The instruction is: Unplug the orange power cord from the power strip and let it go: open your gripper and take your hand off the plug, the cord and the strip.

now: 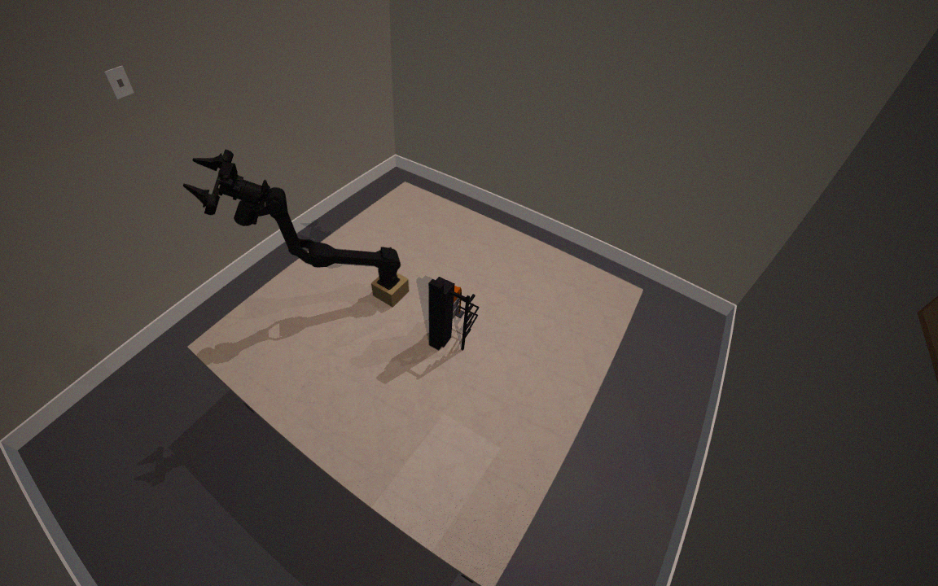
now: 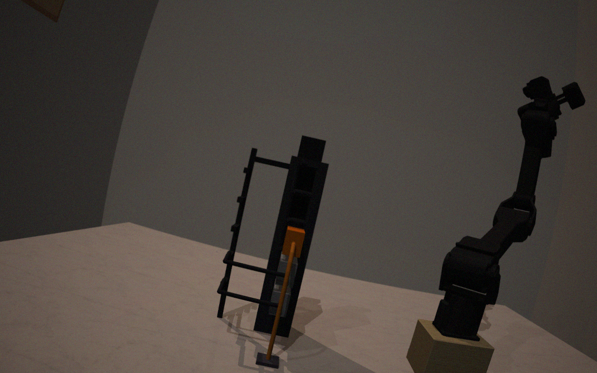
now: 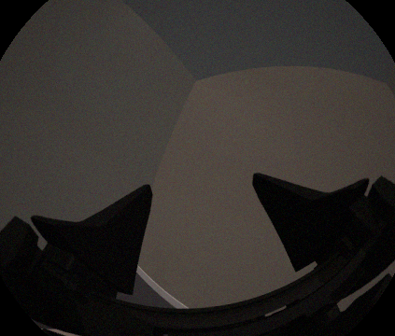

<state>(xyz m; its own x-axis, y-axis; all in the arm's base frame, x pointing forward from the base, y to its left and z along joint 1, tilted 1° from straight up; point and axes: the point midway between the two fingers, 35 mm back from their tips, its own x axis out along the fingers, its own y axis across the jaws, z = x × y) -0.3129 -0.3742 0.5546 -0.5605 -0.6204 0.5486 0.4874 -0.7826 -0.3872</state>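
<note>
Right now my gripper tip is 63 cm short of the orange plug, 40 cm to the right of it and 46 cm above it. Also, from my gripper tip: dark block (62 cm ahead, 47 cm to the left, 63 cm below).
</note>
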